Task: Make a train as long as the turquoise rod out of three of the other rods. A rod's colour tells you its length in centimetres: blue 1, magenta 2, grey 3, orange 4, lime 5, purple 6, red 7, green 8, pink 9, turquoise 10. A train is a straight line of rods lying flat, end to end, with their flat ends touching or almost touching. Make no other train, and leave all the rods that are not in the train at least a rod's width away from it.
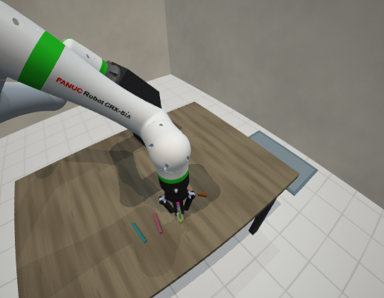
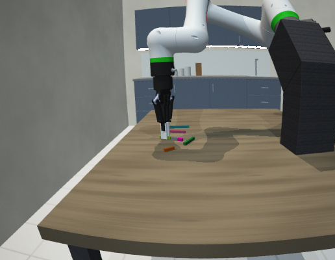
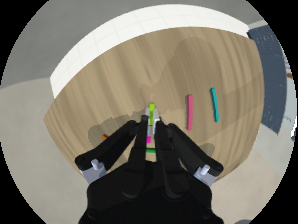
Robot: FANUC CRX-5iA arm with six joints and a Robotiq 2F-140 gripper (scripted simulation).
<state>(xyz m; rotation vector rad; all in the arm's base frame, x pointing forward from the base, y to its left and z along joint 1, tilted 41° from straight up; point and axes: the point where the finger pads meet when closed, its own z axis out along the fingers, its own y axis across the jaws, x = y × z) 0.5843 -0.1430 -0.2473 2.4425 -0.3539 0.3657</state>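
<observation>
The lime rod lies 30 mm below my hand. From my hand the other things lie so: magenta rod: 60 mm behind, 30 mm below, 20 mm to the left; pink rod: 90 mm to the right, 30 mm below, 20 mm behind; grey rod: 40 mm behind, 30 mm below, 10 mm to the left.
</observation>
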